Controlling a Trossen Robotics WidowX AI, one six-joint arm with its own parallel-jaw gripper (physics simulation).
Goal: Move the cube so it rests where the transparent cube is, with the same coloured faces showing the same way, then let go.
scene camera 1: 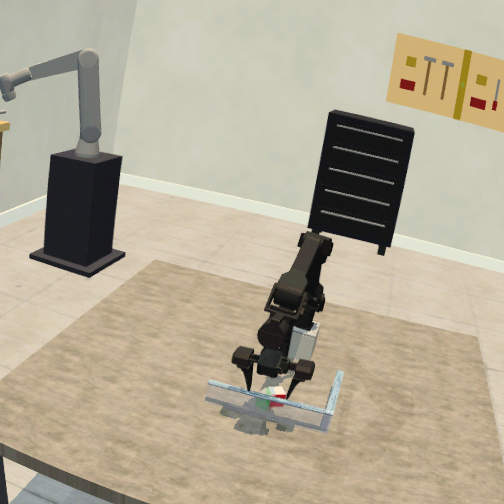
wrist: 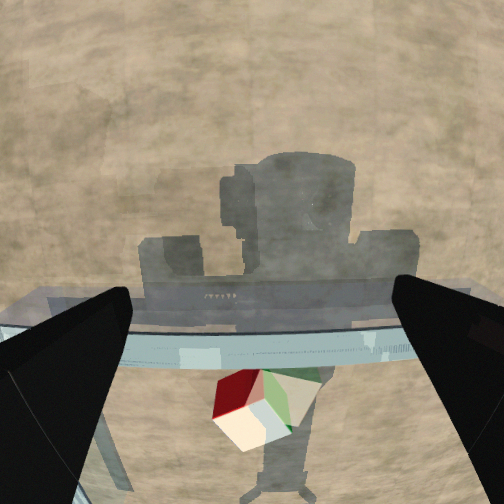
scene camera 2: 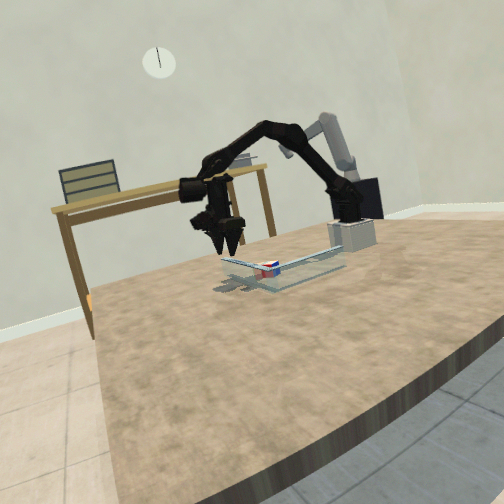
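The small cube (wrist: 262, 408) has red, cream and green faces and lies on the table against the glassy L-shaped fence (wrist: 250, 345). It also shows in scene camera 1 (scene camera 1: 270, 400) and scene camera 2 (scene camera 2: 268, 268). A pale see-through shape overlaps the cube; I cannot tell the transparent cube apart from it. My gripper (wrist: 260, 400) hangs above the cube, open and empty, its black fingers wide at both sides of the wrist view. It also shows in scene camera 1 (scene camera 1: 270, 378) and scene camera 2 (scene camera 2: 225, 238).
A black slatted rack (scene camera 1: 360, 182) stands behind the table. A grey arm on a black pedestal (scene camera 1: 78, 205) stands at the left. A wooden table (scene camera 2: 160, 195) stands by the wall. The arm's shadow (wrist: 285, 235) lies on the table top.
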